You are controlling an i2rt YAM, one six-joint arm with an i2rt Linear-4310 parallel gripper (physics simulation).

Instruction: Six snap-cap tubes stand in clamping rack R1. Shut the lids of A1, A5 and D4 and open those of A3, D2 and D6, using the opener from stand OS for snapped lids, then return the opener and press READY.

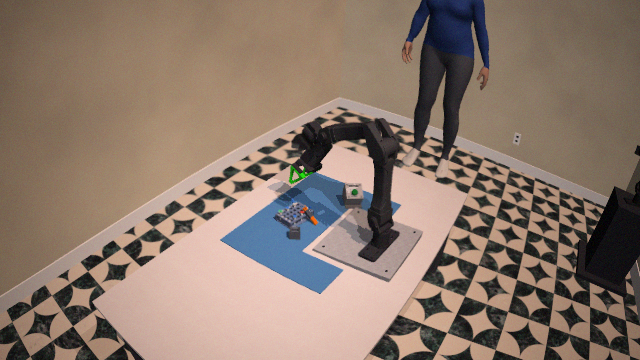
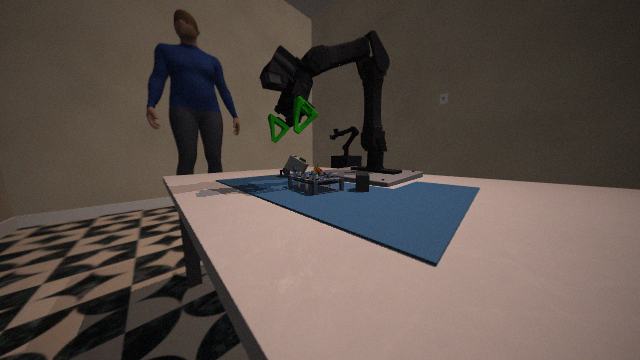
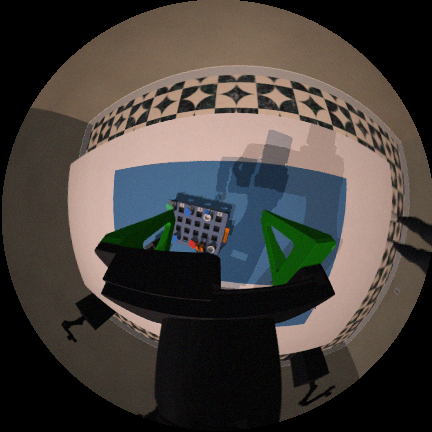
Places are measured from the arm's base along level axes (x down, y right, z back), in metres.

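Where they show: gripper, fingertip midpoint: (image 1: 296,179) (image 2: 284,137) (image 3: 217,214); arm's base at its link origin: (image 1: 379,244) (image 2: 374,170).
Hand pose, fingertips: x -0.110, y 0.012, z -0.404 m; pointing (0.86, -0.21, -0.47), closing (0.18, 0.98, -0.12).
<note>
Things, the pixels of their top centre, and the offset from my fingertips. "spot": a spot on its surface instead. Level surfaces: height alone.
- Rack R1 at its top centre: (image 3: 187,230) (image 2: 313,165) (image 1: 295,205) dz +0.046, dx +0.071, dy -0.060 m
- dark block at its top centre: (image 2: 362,173) (image 3: 151,251) (image 1: 294,228) dz +0.122, dx +0.089, dy -0.156 m
- green button at a spot on its surface: (image 1: 354,192) spot: dz +0.172, dx +0.061, dy +0.159 m
- blue mat at its surface level: dx +0.129 m
- pale table at its surface level: dx +0.132 m
My gripper (image 1: 298,179) (image 2: 286,136) (image 3: 217,214) has its green fingers spread wide, open and empty, high above the mat. Rack R1 (image 1: 285,221) (image 2: 315,188) (image 3: 223,227) is a grey grid standing on legs. Small coloured tube lids show on it, among them a blue one (image 3: 187,212), a red one (image 3: 192,244) and a whitish one (image 3: 207,218); their positions by name and lid states are too small to tell. The orange opener (image 1: 313,220) (image 3: 226,235) is at the rack's side. A dark block (image 1: 294,233) (image 2: 362,182), probably stand OS, is near the rack. The READY box (image 1: 353,200) (image 2: 295,165) bears a green button (image 1: 354,192).
The blue mat (image 1: 260,245) (image 2: 400,220) (image 3: 135,192) lies on the pale table (image 1: 210,300) (image 2: 500,280) (image 3: 90,200). The arm stands on a grey base plate (image 1: 340,245) (image 2: 407,176). A person (image 1: 452,30) (image 2: 192,80) stands beyond the table.
</note>
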